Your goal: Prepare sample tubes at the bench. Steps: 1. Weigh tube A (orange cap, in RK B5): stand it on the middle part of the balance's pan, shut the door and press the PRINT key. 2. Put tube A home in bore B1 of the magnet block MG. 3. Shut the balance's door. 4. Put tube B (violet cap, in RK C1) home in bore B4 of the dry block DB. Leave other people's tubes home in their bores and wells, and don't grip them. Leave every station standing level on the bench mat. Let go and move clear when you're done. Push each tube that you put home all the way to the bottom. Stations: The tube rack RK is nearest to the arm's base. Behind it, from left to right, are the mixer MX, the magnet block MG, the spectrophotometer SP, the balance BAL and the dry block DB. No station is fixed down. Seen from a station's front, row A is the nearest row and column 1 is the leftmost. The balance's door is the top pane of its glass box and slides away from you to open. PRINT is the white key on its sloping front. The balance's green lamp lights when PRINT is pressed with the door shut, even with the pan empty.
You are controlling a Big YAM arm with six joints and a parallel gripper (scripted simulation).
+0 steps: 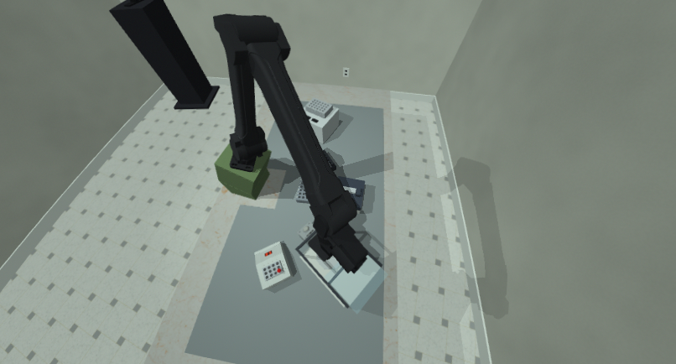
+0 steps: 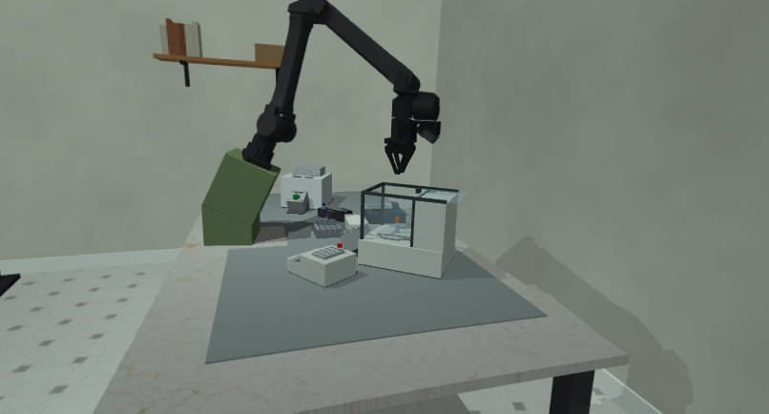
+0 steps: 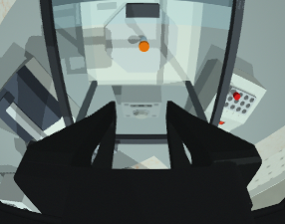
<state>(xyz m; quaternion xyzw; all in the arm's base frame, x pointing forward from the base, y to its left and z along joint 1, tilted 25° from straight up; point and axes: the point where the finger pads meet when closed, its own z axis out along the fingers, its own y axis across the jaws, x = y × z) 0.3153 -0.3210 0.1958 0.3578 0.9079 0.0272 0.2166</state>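
My gripper is now 60 mm short of the balance door, 60 mm to the left of it and 60 mm above it. Also, from my hand: red-capped tube (190 mm behind, 60 mm to the right, 200 mm below); balance pan (190 mm below); dry block DB (240 mm behind, 30 mm to the right, 230 mm below).
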